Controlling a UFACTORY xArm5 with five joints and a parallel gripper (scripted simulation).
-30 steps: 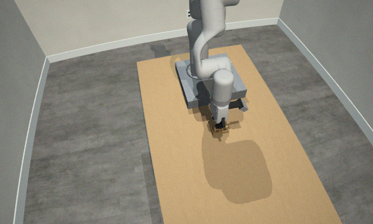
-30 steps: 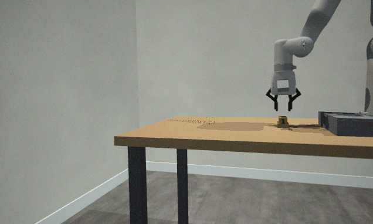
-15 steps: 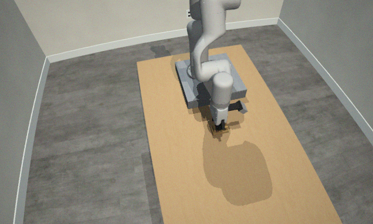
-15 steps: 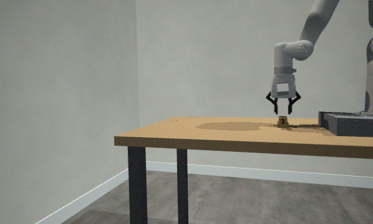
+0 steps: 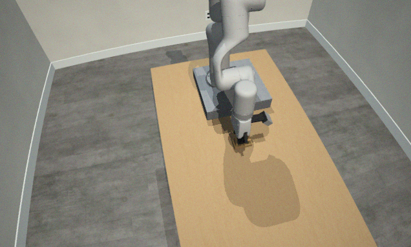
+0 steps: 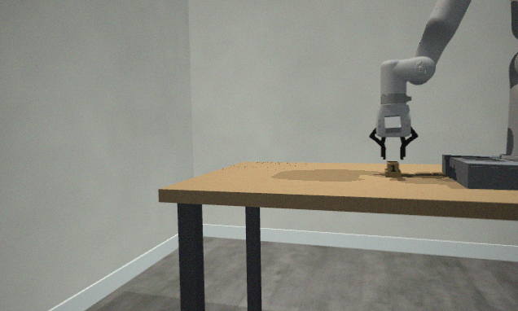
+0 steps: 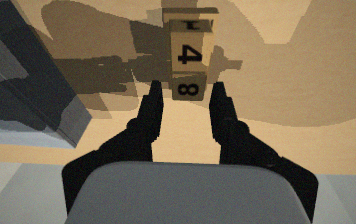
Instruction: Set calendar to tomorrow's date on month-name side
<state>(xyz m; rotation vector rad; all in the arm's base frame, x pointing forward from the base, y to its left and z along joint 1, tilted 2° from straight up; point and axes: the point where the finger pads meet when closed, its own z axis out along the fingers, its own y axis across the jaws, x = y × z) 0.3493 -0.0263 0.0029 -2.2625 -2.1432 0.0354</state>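
Now: hand 4 cm above the wooden cube. Also, from my hand: wooden tray (6 cm below, 2 cm to the left).
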